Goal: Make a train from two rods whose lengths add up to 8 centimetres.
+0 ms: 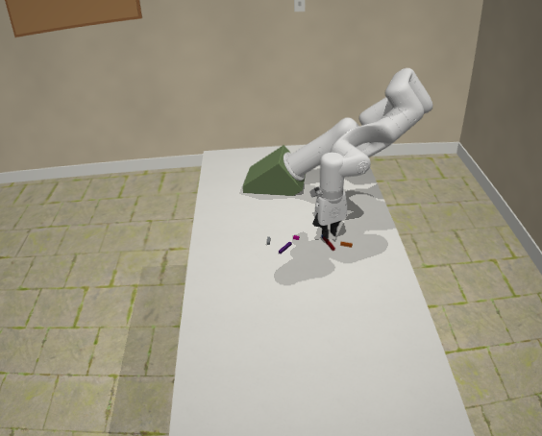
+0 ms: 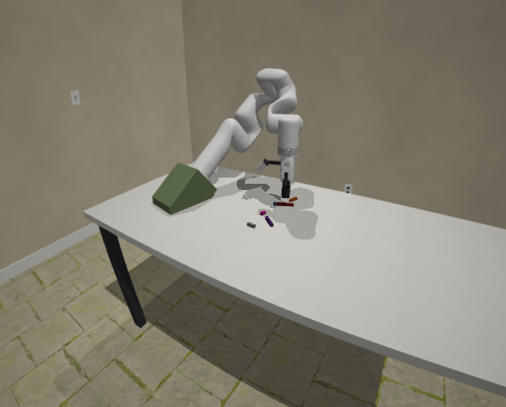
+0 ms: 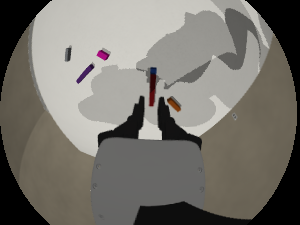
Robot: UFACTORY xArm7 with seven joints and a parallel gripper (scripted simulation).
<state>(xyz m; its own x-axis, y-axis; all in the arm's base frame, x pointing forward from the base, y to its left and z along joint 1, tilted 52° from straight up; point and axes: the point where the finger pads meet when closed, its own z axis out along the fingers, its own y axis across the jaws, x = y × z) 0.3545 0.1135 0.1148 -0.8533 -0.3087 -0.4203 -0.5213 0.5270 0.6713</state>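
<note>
Right now the red rod is 60 mm below my hand. From my hand the other things lie so: magenta rod: 110 mm to the right, 60 mm below, 20 mm behind; orange rod: 60 mm to the left, 60 mm below; blue rod: 60 mm below, 40 mm behind, 20 mm to the right.
</note>
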